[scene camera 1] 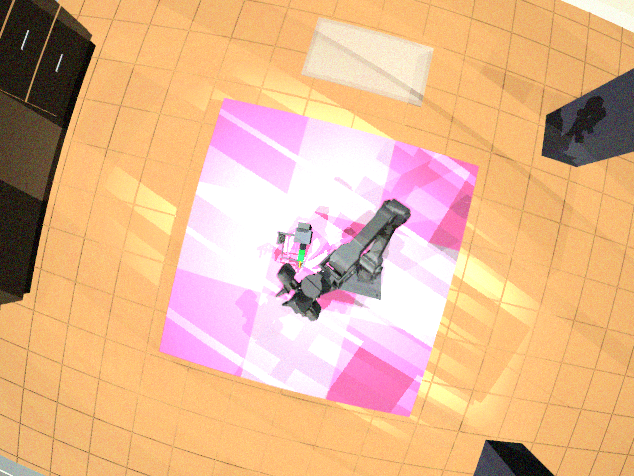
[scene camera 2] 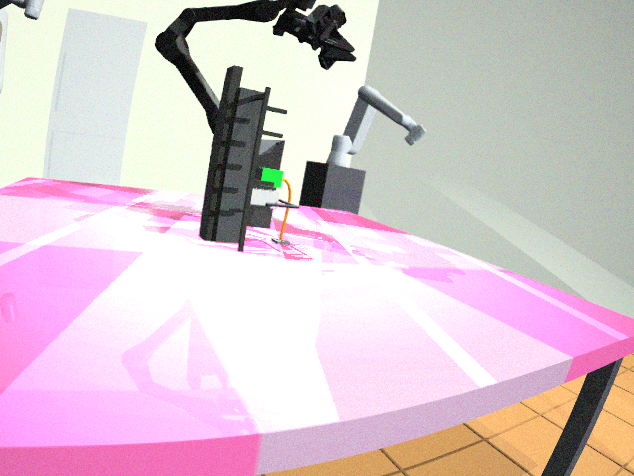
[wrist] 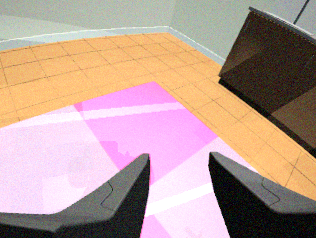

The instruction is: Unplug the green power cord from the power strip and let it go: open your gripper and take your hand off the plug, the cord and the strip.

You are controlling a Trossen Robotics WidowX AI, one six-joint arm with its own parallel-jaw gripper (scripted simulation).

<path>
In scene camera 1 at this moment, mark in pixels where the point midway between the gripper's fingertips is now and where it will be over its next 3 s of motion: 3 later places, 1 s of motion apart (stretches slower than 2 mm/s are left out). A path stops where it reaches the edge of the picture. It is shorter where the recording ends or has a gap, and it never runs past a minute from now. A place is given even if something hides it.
My gripper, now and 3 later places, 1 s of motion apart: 278, 300; 299, 266; 300, 258; 299, 262
</path>
